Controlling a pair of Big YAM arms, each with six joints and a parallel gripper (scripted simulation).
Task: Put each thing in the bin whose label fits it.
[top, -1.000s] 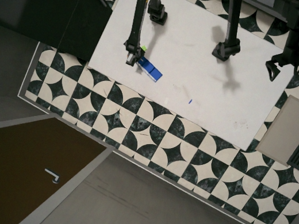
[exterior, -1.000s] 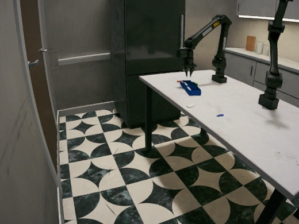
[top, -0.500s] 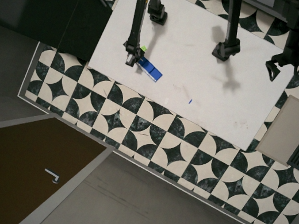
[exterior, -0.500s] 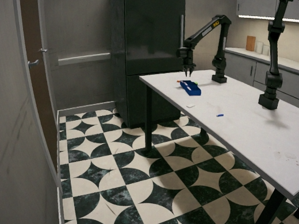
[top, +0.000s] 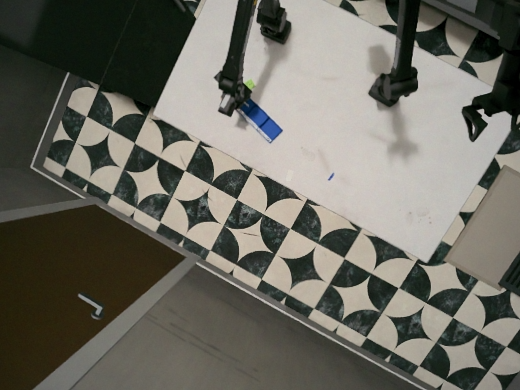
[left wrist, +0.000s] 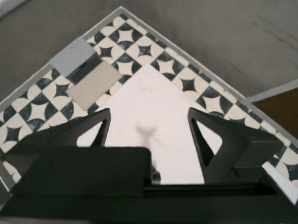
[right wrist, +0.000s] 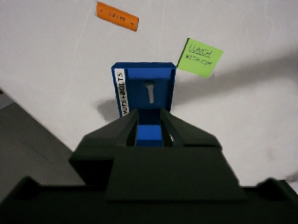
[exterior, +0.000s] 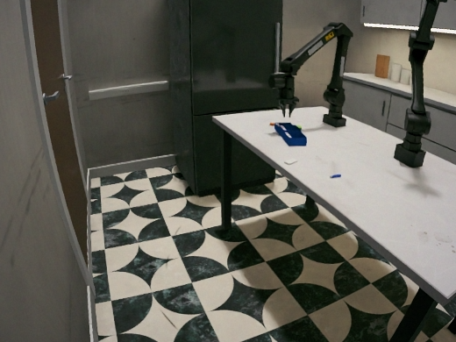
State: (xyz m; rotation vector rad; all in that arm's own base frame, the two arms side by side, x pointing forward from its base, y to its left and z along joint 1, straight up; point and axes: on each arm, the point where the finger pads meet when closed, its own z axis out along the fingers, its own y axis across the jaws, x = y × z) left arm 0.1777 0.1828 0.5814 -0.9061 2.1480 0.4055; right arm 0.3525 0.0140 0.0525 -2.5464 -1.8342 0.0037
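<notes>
Right now my right hand is 80 mm past the green piece, 30 mm to the left of it and 70 mm above it. Also, from my right hand: orange cylinder: 20 mm ahead, 100 mm to the right, 70 mm below; white piece: 180 mm ahead, 350 mm to the left, 80 mm below; tiny grey piece: 70 mm below.
</notes>
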